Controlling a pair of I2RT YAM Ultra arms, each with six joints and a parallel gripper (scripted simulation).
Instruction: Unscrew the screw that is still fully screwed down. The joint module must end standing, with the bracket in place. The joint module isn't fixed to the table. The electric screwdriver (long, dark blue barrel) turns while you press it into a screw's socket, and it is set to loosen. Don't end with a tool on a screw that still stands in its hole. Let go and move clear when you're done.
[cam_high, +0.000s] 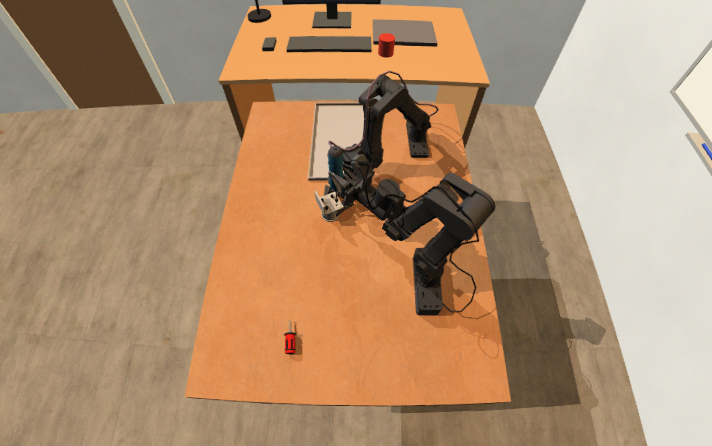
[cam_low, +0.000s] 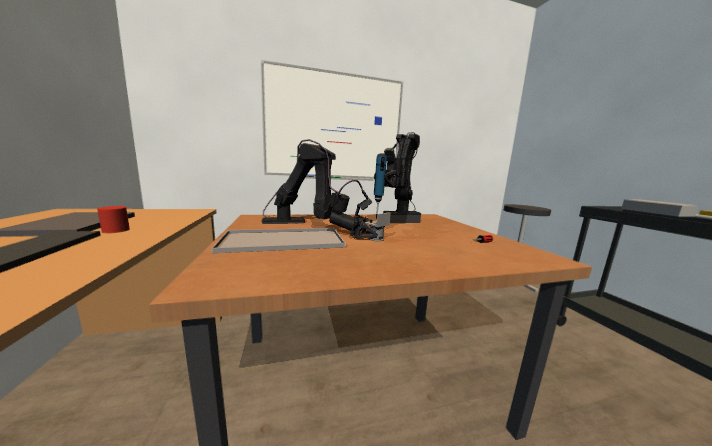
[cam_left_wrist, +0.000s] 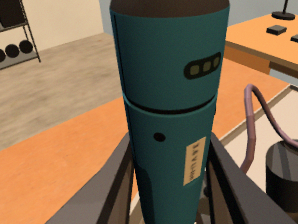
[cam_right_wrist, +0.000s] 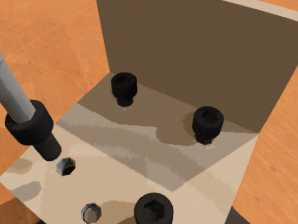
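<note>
Right now the l-shaped bracket is 50 mm above my right hand. From my right hand the other things lie so: small red screwdriver (430 mm to the left, 80 mm ahead, 10 mm below); then grey bit (90 mm above, 30 mm behind, 10 mm to the left); then grey tray (360 mm to the right, 20 mm below).
</note>
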